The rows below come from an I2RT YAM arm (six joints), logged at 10 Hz.
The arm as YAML. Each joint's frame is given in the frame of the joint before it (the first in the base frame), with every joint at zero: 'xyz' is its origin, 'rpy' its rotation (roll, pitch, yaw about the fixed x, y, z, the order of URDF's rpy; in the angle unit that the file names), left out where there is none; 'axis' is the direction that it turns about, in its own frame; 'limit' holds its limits. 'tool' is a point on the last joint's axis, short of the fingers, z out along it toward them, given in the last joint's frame.
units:
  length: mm
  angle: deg
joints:
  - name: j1
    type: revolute
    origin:
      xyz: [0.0, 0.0, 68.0]
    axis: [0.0, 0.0, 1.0]
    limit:
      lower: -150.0
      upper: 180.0
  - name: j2
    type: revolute
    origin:
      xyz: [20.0, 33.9, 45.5]
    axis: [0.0, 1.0, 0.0]
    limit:
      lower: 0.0
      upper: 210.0
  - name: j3
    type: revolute
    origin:
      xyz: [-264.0, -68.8, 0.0]
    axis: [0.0, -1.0, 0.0]
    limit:
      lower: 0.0
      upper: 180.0
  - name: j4
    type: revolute
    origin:
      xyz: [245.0, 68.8, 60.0]
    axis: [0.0, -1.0, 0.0]
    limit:
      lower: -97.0
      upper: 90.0
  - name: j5
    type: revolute
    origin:
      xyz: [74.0, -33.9, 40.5]
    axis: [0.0, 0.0, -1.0]
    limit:
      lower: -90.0
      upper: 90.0
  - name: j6
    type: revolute
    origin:
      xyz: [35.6, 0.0, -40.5]
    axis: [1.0, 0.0, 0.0]
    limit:
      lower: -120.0
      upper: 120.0
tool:
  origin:
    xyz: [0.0, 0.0, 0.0]
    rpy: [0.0, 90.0, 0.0]
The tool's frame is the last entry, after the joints.
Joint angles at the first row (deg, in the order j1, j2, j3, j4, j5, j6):
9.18 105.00 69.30 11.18 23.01 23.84
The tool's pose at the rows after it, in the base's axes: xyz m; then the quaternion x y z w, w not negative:
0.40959, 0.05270, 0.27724, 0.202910, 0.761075, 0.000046, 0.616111
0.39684, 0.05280, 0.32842, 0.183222, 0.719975, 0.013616, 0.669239
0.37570, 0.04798, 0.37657, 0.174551, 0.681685, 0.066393, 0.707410
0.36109, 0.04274, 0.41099, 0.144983, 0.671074, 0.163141, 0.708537
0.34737, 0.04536, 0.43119, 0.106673, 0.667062, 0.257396, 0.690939
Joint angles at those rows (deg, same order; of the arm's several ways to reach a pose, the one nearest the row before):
9.30 100.24 70.82 14.19 23.47 21.12
9.53 95.27 73.31 15.50 22.51 17.92
8.94 89.67 75.45 14.80 17.94 19.54
7.40 86.46 79.00 10.76 6.61 24.78
7.00 84.16 80.78 8.40 -4.33 29.90

